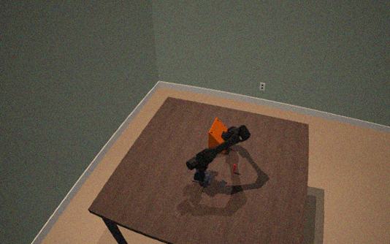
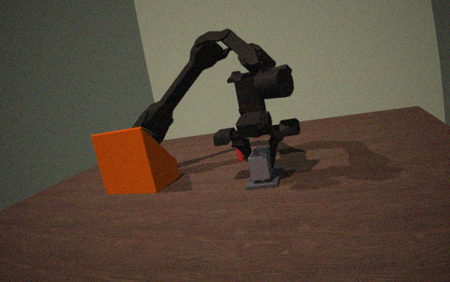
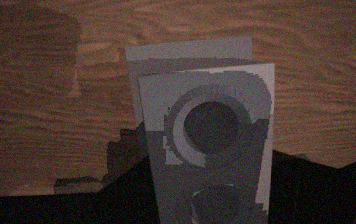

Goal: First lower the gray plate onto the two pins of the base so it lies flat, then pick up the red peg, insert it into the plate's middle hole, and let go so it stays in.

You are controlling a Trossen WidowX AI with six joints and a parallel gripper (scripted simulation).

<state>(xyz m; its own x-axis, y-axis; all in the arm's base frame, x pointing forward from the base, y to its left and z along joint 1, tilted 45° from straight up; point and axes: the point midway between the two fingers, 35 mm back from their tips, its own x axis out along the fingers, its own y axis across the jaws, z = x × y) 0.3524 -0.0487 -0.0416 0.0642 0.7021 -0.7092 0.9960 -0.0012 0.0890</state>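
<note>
My gripper tip is 11 cm past the red peg, 19 cm to the right of it and 2 cm below it. From my gripper tip the other things lie so: gray plate (3 cm above).
</note>
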